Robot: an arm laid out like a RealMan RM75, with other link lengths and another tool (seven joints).
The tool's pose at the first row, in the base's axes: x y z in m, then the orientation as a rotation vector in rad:
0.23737 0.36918 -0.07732 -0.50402 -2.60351 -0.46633
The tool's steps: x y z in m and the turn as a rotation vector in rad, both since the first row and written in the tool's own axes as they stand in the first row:
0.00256 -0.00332 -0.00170 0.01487 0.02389 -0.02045
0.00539 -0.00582 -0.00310 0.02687 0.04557 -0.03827
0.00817 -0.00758 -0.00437 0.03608 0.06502 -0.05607
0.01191 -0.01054 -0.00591 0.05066 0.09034 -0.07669
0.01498 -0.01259 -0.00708 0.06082 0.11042 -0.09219
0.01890 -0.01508 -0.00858 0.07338 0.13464 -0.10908
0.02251 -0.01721 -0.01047 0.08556 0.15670 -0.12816
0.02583 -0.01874 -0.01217 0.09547 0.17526 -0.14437
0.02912 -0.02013 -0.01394 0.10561 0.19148 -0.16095
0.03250 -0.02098 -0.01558 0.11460 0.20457 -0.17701
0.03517 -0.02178 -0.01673 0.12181 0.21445 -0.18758
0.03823 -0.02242 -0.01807 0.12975 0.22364 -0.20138
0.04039 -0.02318 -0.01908 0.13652 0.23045 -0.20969
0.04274 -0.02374 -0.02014 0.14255 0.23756 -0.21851
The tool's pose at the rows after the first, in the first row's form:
0.23445 0.36628 -0.07544 -0.46452 -2.58958 -0.45660
0.23154 0.36429 -0.07349 -0.43040 -2.57612 -0.44949
0.22894 0.36299 -0.07150 -0.39820 -2.56420 -0.44570
0.22513 0.36078 -0.06910 -0.35901 -2.54763 -0.43655
0.22213 0.35935 -0.06712 -0.32971 -2.53379 -0.43084
0.21835 0.35762 -0.06456 -0.29682 -2.51625 -0.42298
0.21513 0.35597 -0.06173 -0.26224 -2.50106 -0.41599
0.21232 0.35484 -0.05906 -0.23328 -2.48803 -0.41058
0.20963 0.35380 -0.05631 -0.20465 -2.47713 -0.40466
0.20704 0.35331 -0.05350 -0.17806 -2.46885 -0.39964
0.20489 0.35286 -0.05144 -0.15988 -2.46210 -0.39485
0.20255 0.35259 -0.04898 -0.13771 -2.45670 -0.38998
0.20079 0.35210 -0.04727 -0.12343 -2.45220 -0.38470
0.19897 0.35182 -0.04538 -0.10871 -2.44742 -0.38053

